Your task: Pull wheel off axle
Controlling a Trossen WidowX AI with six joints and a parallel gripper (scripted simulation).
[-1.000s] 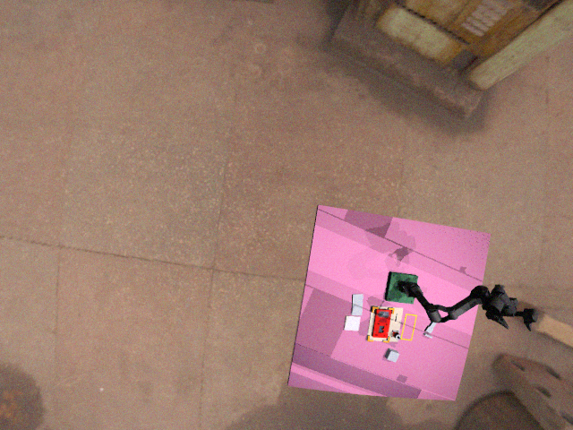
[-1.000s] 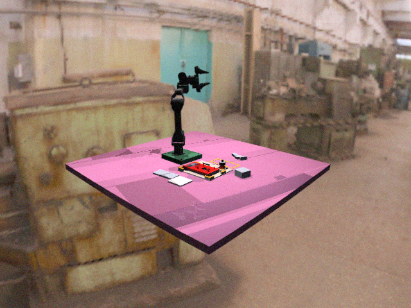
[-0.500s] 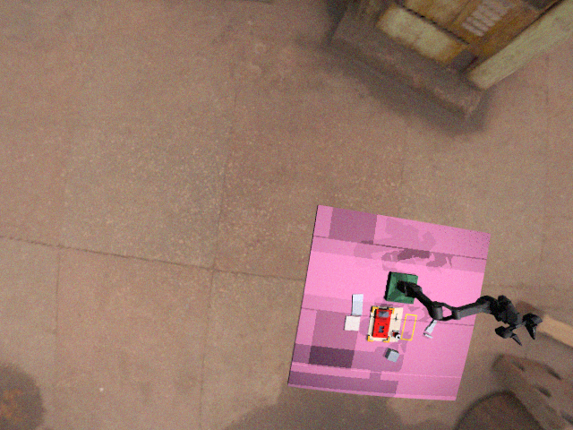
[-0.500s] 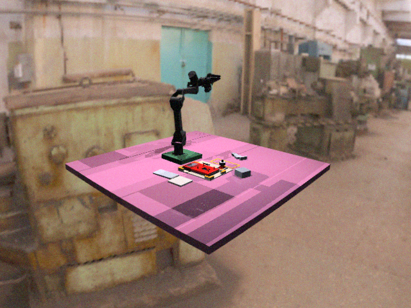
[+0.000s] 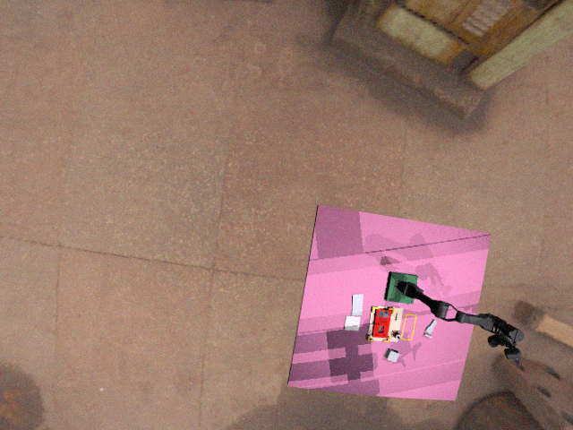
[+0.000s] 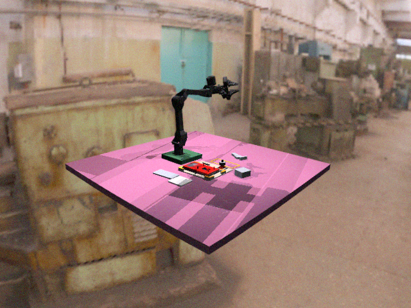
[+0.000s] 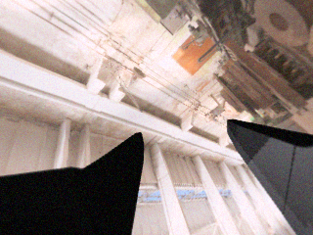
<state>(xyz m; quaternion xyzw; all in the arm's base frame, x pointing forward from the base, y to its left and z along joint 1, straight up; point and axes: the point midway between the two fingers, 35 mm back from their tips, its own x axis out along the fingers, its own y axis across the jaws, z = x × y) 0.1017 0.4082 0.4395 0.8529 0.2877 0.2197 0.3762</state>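
Now: gripper tip 43 cm above the wheel, 35 cm to the left of it and 22 cm short of it.
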